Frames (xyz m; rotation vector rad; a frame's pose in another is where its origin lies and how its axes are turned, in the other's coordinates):
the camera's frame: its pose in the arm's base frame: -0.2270 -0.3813 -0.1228 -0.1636 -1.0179 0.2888
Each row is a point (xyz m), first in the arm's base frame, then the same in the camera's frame.
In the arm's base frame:
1: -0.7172 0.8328 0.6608
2: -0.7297 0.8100 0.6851
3: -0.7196 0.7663 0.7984
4: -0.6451 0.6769 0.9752
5: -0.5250 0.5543 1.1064
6: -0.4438 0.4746 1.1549
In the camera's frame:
1: 0.7751 1.0227 0.8257
2: 0.7816 0.9965 0.8489
3: 0.8650 0.9231 0.8989
4: 1.0174 0.7788 0.9266
5: 1.1448 0.6079 0.8916
6: 1.1993 0.5062 0.8472

